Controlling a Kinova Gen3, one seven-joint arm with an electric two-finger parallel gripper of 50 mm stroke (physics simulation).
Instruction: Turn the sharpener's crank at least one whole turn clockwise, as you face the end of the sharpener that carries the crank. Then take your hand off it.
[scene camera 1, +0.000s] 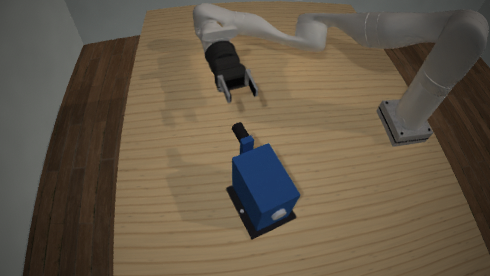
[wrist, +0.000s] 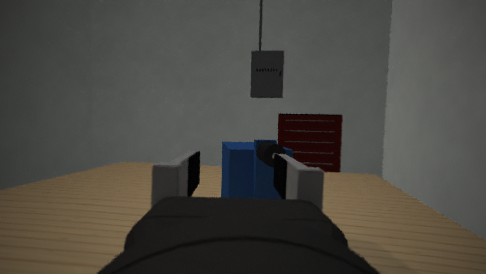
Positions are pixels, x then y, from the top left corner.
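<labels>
You'd find my gripper (scene camera 1: 243, 96) 0.59 m from the lens, and there's a blue sharpener (scene camera 1: 262, 192) that is 0.47 m from the lens.
</labels>
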